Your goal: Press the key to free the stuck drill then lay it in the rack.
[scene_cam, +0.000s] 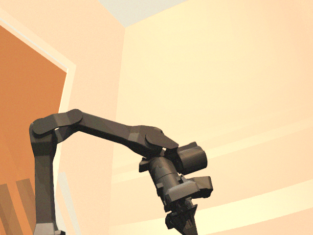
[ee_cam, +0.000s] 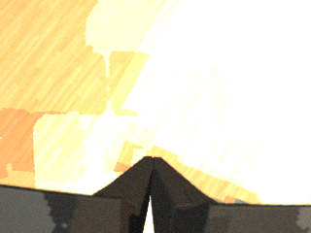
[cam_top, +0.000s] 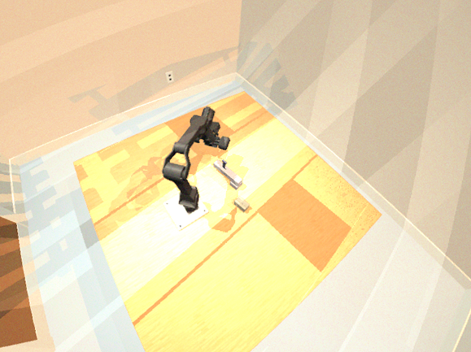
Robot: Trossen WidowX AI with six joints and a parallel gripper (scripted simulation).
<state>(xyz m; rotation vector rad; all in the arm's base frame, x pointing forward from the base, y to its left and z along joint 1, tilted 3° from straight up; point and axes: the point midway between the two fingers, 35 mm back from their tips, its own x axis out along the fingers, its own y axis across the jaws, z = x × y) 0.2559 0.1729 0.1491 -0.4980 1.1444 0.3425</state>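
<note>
My gripper tip is 90 mm to the left of the key, 50 mm above it and 10 mm past it. Round my gripper tip: grey block: 300 mm to the right, 130 mm below, 40 mm behind; drill: 140 mm to the right, 100 mm below.
</note>
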